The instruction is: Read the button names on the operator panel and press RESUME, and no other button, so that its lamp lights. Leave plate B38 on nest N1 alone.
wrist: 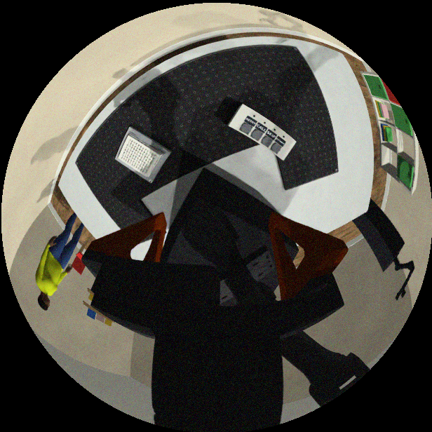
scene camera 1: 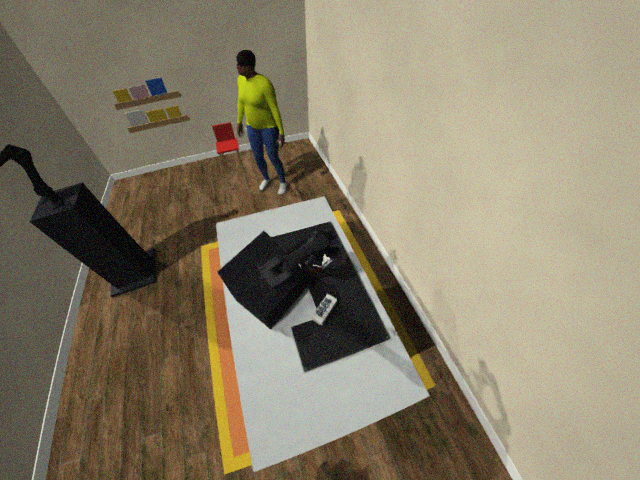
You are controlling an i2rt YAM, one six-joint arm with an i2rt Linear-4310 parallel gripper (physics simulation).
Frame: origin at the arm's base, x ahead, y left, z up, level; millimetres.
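Seen in the pictures: gripper, fingertip midpoint: (scene camera 1: 315,265).
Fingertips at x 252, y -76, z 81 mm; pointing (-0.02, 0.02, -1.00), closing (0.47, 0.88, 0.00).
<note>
A point is followed by its place in that frame.
The white operator panel (scene camera 1: 325,308) @(x 252, y -211, z -177 mm) (wrist: 238,118) lies on the black perforated board, with several round grey buttons in a row. In the wrist view the middle labels read CALL (wrist: 261,127) and SKIP (wrist: 271,134); the label at the left end looks like RESET or RETRY, and the one at the right end is too blurred to read. The small lamps beside them look dark. A white welled plate (wrist: 139,154) sits in a grey nest (wrist: 161,159). My gripper (wrist: 217,217) is open and empty, above the table and apart from panel and plate. In the scene view the dark arm partly hides plate and gripper.
The black board (scene camera 1: 345,339) @(x 288, y -401, z -230 mm) (wrist: 310,115) lies on the white table (scene camera 1: 330,397) @(x 93, y -626, z -243 mm) (wrist: 350,130). A large black block (scene camera 1: 258,289) @(x -57, y -42, z -5 mm) stands beside the board. A person (scene camera 1: 261,103) (wrist: 47,272) and a red chair (scene camera 1: 225,144) are beyond the table; a dark pedestal (scene camera 1: 98,242) with an arm stands apart.
</note>
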